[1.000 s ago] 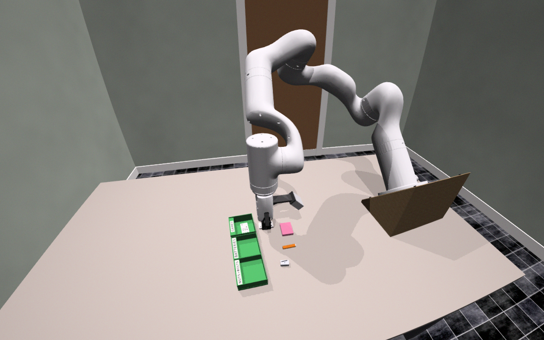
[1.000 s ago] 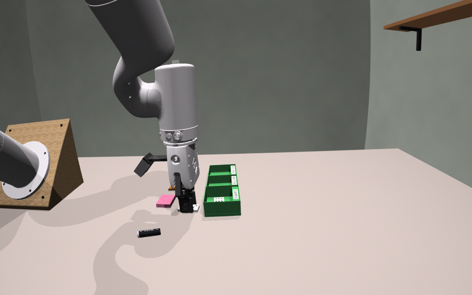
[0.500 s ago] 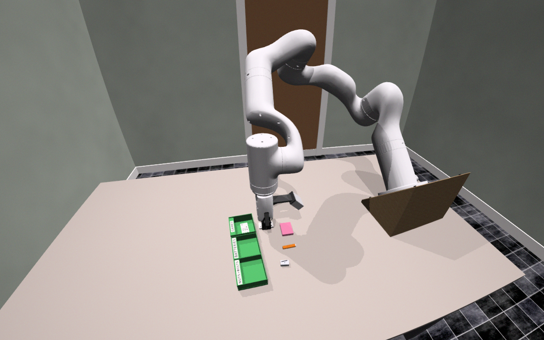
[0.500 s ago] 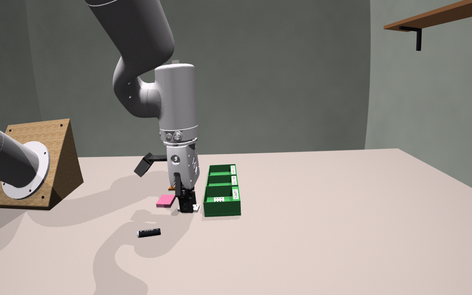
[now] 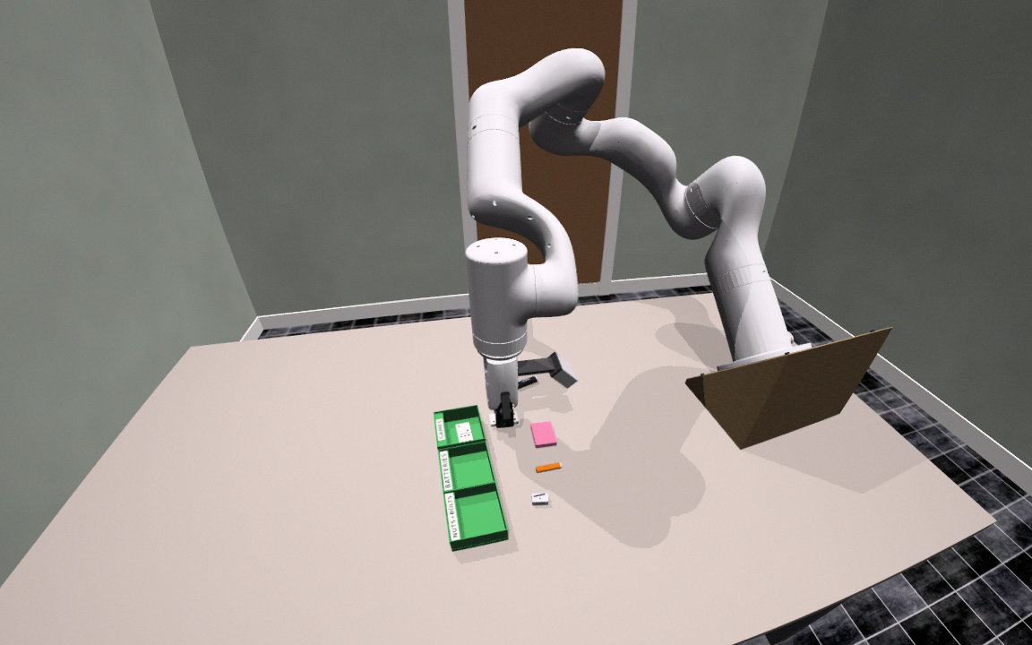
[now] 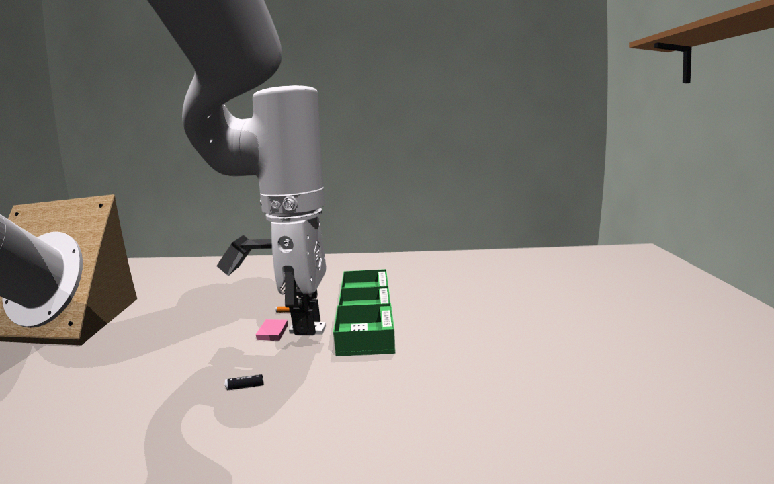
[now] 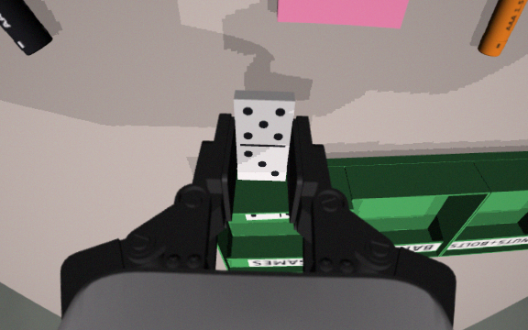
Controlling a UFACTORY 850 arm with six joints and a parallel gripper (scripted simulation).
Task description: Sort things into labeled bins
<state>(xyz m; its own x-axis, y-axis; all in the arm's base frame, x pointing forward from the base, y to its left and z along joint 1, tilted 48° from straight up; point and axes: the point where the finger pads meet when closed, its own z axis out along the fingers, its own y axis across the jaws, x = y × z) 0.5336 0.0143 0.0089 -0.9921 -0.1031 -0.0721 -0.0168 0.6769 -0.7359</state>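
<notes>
Right now my hand is 12 cm to the left of the black battery, 6 cm past it and 4 cm above it. Round my hand: orange battery (10 cm to the left, 7 cm behind, 4 cm below); pink block (7 cm behind, 4 cm below, 3 cm to the left); pencil sharpener (16 cm to the left, 4 cm below, 4 cm behind).
</notes>
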